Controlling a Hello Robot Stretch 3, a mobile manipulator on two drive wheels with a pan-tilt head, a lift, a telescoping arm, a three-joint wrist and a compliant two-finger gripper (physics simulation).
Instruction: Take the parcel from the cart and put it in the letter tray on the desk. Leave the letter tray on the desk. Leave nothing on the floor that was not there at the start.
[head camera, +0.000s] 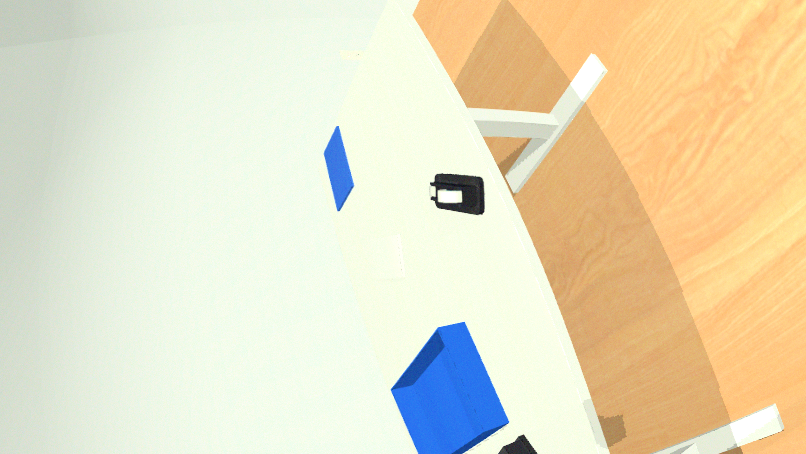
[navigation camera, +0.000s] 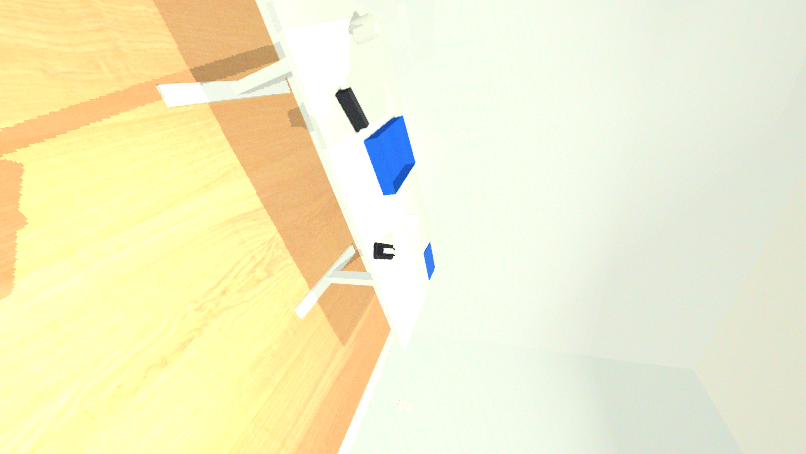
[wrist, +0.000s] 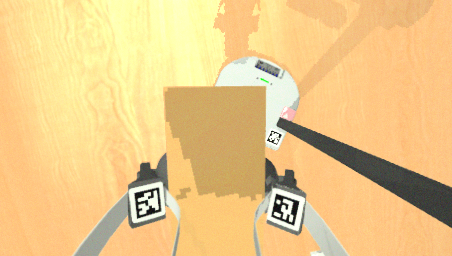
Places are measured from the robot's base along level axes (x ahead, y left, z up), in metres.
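Where they show: gripper, fingertip midpoint: (wrist: 217, 172).
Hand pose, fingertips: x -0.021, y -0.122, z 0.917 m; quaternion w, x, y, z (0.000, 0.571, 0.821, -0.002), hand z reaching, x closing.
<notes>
Things, the pixels of their centre, and the offset from my fingertips. Level surfaces: height alone.
- parcel, body centre: (wrist: 217, 187) 0.002 m ahead, 0.001 m left, 0.025 m up
- letter tray, body centre: (head camera: 443, 405) (navigation camera: 393, 153) 1.060 m ahead, 0.594 m left, 0.165 m down
- white desk, its level: 0.197 m down
- flat blue item, body centre: (head camera: 337, 168) (navigation camera: 429, 260) 1.656 m ahead, 0.042 m left, 0.193 m down
- black device with a white part, body centre: (head camera: 445, 193) (navigation camera: 389, 251) 1.001 m ahead, 0.134 m left, 0.162 m down
- black block, body centre: (navigation camera: 353, 110) 0.748 m ahead, 0.650 m left, 0.170 m down
- white cup, body centre: (navigation camera: 364, 28) 0.788 m ahead, 0.996 m left, 0.149 m down
The parcel (wrist: 220, 135), a brown box, is between the two fingertips of my gripper (wrist: 217, 172) in the wrist view. My gripper is shut on it, with a fingertip against each side. The parcel hangs above the wood floor and hides part of my round base. The letter tray (head camera: 476, 377) (navigation camera: 389, 155) is a blue open-topped box on the white desk (head camera: 451, 276) (navigation camera: 397, 296). It stands low in the head view, and the part of its inside that shows holds nothing. The gripper and parcel do not show in the head or navigation view. The cart does not show.
On the desk are a flat blue item (head camera: 338, 169) (navigation camera: 429, 261), a black device with a white part (head camera: 472, 194) (navigation camera: 380, 251), a black block (head camera: 518, 446) (navigation camera: 352, 109) beside the tray, and a white cup (navigation camera: 366, 28). Desk legs (head camera: 589, 76) (navigation camera: 183, 94) reach the floor. A wall stands behind.
</notes>
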